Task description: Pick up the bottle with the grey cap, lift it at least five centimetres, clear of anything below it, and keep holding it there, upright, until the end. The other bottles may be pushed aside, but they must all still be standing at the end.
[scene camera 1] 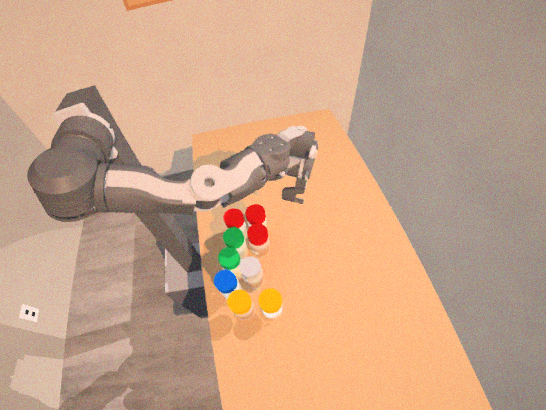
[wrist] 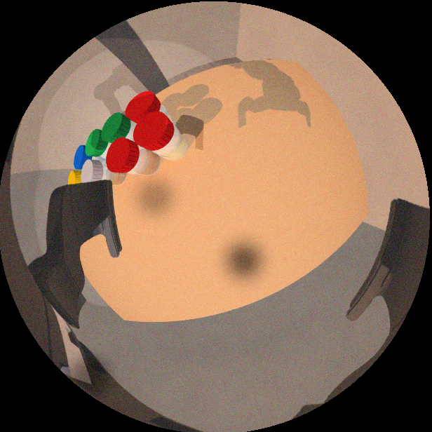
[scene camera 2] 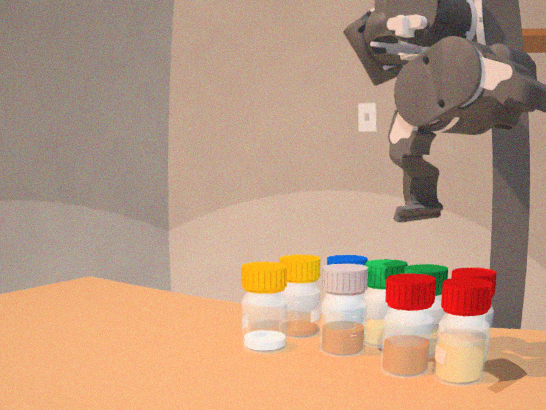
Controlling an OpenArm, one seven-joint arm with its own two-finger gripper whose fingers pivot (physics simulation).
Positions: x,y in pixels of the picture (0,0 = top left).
Scene:
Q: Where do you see a grey-capped bottle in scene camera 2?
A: At 344,309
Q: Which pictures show my gripper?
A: Scene camera 1, the wrist view and scene camera 2: all of them.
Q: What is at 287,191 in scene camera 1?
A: My gripper.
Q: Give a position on a green-capped bottle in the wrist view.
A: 117,125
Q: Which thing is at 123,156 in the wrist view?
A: A red-capped bottle.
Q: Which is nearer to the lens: the green-capped bottle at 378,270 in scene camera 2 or the red-capped bottle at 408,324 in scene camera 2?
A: The red-capped bottle.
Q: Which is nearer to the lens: the yellow-capped bottle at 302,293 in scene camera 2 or the red-capped bottle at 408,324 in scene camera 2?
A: The red-capped bottle.

